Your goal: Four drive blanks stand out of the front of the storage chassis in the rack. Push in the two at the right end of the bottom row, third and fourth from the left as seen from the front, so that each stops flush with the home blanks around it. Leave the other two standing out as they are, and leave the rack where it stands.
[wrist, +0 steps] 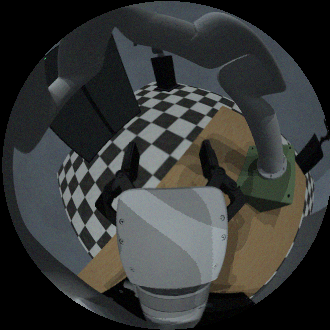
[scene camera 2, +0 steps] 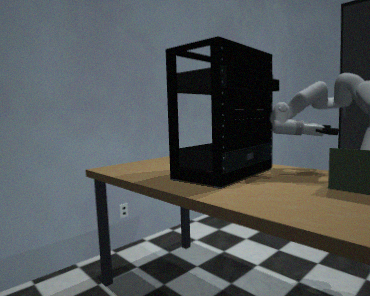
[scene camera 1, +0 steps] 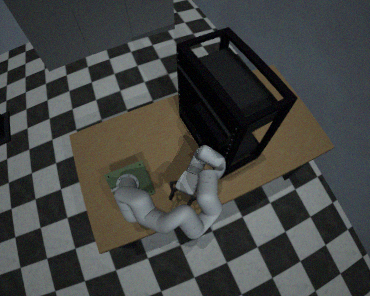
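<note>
The black rack stands upright on the table. Its front, towards the arm, is very dark; thin pale lines show on it in scene camera 2, and a dark block juts out high at its right edge. I cannot make out the single drive blanks or which of them stand out. My gripper is open, with nothing between its fingers. It is in front of the rack, above the table, and its fingers point away from the rack. The arm's wrist end is close to the rack's front.
The wooden table carries the rack and the green base block under the arm. A dark cabinet stands on the chequered floor beyond the table.
</note>
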